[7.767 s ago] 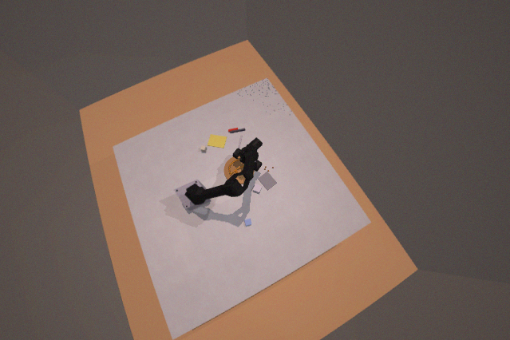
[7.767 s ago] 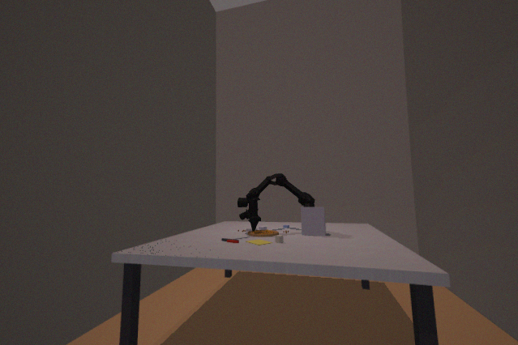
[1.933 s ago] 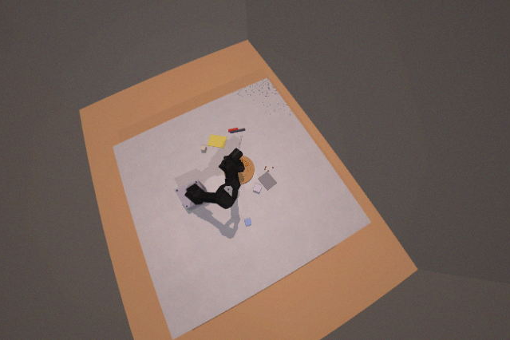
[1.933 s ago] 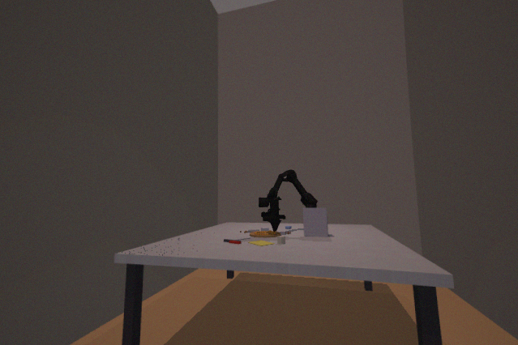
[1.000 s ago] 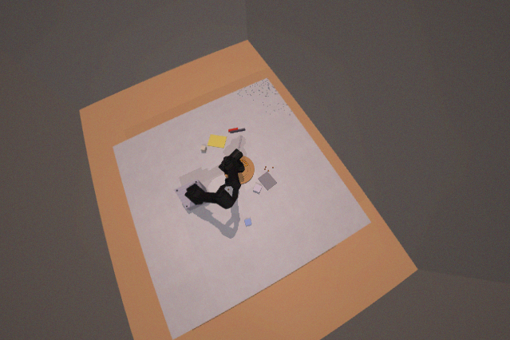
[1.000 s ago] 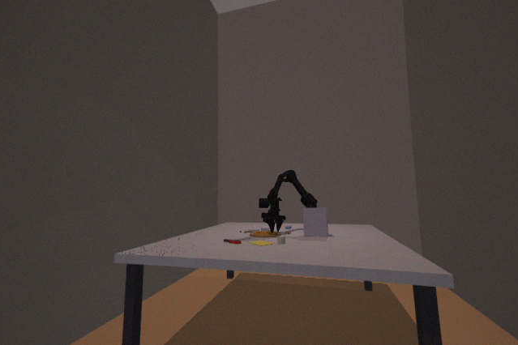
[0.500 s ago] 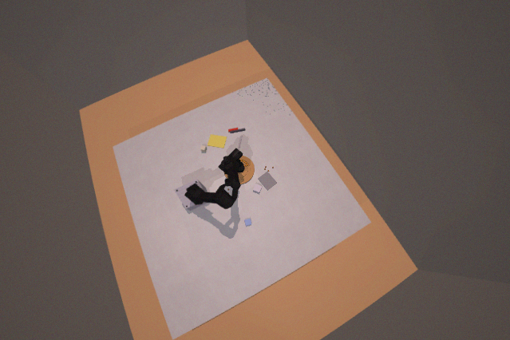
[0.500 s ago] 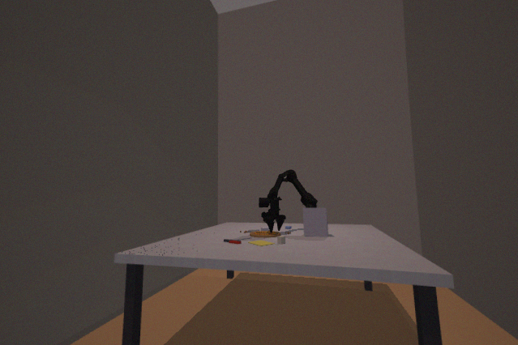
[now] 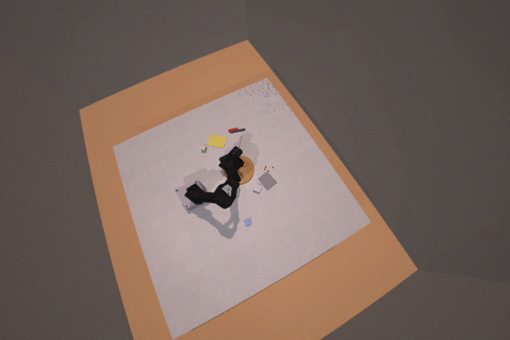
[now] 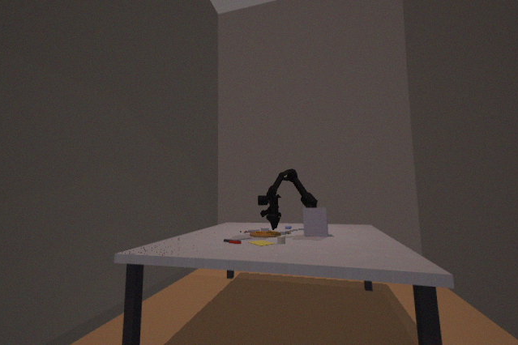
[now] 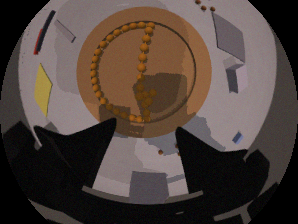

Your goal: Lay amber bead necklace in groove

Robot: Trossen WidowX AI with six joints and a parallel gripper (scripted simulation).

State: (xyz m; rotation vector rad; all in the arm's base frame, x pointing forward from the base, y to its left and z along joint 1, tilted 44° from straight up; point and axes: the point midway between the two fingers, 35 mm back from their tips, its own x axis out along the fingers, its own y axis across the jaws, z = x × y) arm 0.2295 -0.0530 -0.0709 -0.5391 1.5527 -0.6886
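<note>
Now: gripper tip 6 cm short of the round bead board, 3 cm above it and 1 cm to the right of it. Round my gripper tip: cream cube (27 cm to the left, 8 cm behind, 2 cm below); thin grey bar (18 cm to the left, 16 cm ahead, 3 cm below); grey square plate (18 cm ahead, 15 cm to the right, 3 cm below).
</note>
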